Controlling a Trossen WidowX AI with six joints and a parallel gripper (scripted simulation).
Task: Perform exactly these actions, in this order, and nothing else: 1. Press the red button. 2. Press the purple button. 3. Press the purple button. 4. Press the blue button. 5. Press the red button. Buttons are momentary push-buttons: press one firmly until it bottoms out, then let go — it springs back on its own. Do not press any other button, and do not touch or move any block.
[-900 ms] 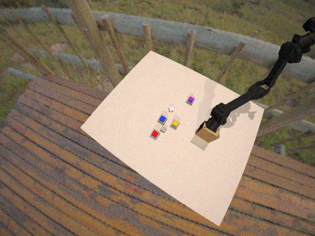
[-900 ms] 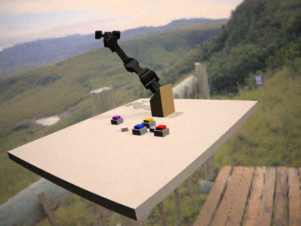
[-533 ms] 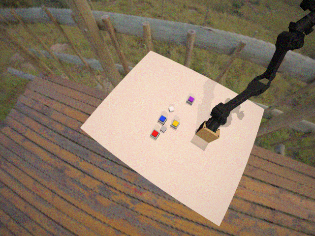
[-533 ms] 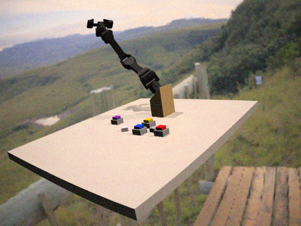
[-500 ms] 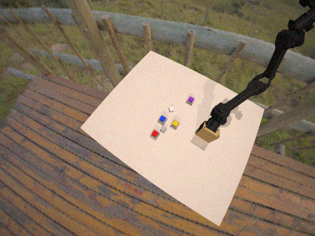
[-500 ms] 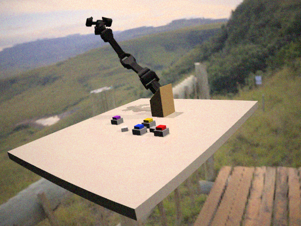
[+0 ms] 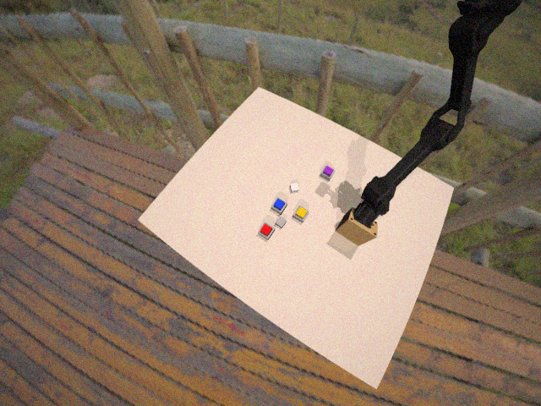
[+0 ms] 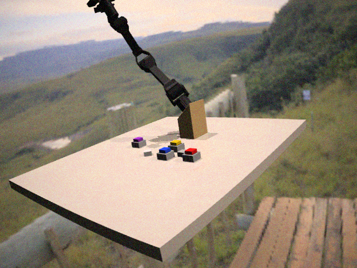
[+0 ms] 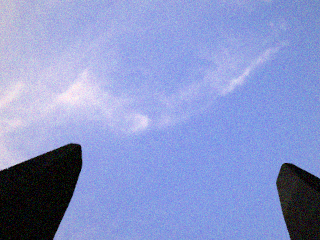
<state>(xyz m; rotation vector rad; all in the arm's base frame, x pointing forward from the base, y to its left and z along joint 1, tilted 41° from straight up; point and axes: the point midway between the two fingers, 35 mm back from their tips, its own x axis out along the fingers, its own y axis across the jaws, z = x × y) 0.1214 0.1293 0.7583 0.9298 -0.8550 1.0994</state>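
The red button is 190 mm ahead of my gripper tip, 590 mm to the left of it and 790 mm below it. Also, from my gripper tip: purple button 100 mm ahead, 240 mm to the left, 790 mm below; then white block 190 mm ahead, 370 mm to the left, 810 mm below; then yellow button 110 mm ahead, 460 mm to the left, 790 mm below.
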